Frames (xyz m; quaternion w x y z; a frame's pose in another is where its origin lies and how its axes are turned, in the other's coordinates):
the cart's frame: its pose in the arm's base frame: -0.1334 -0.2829 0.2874 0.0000 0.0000 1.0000 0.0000
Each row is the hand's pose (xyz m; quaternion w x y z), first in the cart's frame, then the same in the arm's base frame.
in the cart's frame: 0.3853 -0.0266 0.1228 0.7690 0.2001 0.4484 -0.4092
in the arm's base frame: -0.5187 -0.3095 0.1646 0.4484 0.4092 -0.7690 0.2001
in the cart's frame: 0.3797 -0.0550 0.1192 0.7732 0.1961 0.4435 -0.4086
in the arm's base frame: -0.5131 -0.3379 0.1682 0.4435 0.4086 -0.7732 0.1961
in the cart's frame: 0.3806 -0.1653 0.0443 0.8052 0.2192 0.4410 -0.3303
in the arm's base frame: -0.5140 -0.4482 0.2431 0.4410 0.3303 -0.8052 0.2192
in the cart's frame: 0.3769 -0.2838 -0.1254 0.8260 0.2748 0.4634 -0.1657
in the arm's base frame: -0.5103 -0.5667 0.4128 0.4634 0.1657 -0.8260 0.2748
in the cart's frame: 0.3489 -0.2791 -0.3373 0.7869 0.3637 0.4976 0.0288
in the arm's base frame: -0.4823 -0.5620 0.6247 0.4976 -0.0288 -0.7869 0.3637
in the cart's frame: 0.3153 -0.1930 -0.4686 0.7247 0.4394 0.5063 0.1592
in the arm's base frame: -0.4487 -0.4759 0.7560 0.5063 -0.1592 -0.7247 0.4394
